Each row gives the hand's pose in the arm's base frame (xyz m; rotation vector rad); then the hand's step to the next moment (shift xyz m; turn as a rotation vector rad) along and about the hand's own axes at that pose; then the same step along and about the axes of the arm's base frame.
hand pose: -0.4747 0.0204 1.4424 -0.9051 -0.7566 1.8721
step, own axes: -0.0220 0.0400 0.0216 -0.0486 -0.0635 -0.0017
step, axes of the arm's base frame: -0.0287 -0.0392 -0.0137 0.0463 -0.0174 0.0628
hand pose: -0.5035 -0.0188 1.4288 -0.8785 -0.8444 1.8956
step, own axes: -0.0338 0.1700 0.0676 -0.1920 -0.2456 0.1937
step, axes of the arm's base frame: -0.1133 -0.1127 -0.0952 0.0154 -0.1133 0.3487
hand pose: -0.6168 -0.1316 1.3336 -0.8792 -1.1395 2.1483
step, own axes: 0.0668 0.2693 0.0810 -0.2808 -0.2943 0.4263
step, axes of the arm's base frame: -0.1470 -0.1246 -0.2154 -0.0959 -0.2688 0.5155
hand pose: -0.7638 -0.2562 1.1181 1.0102 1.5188 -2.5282
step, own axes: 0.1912 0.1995 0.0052 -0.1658 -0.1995 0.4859
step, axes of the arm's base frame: -0.0868 -0.0523 -0.2571 -0.1856 -0.3320 0.3984
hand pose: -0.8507 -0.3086 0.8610 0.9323 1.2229 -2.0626
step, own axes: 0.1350 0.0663 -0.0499 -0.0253 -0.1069 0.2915
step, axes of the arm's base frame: -0.0175 0.0011 -0.1575 -0.1463 -0.2131 0.1738
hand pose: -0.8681 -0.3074 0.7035 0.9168 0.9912 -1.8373
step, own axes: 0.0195 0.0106 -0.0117 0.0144 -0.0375 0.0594
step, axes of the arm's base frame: 0.0044 0.0004 -0.0247 -0.0515 -0.0444 0.0228
